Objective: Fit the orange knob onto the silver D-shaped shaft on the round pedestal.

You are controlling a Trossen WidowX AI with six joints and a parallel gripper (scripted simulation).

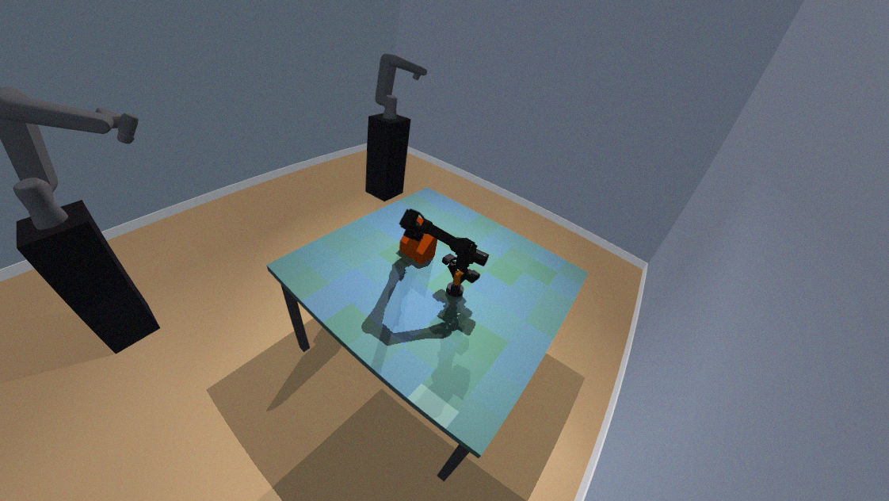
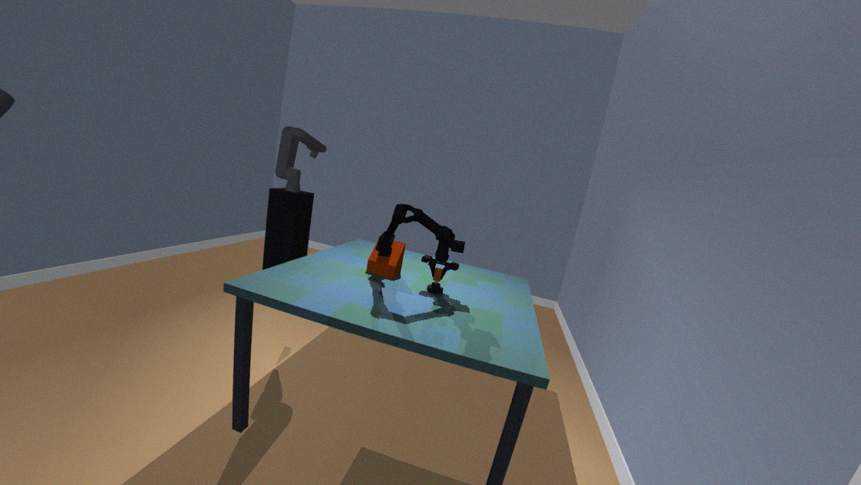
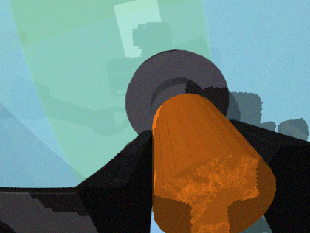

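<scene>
My gripper tip is 3 cm below the orange knob. Also, from my gripper tip: pedestal (4 cm below).
</scene>
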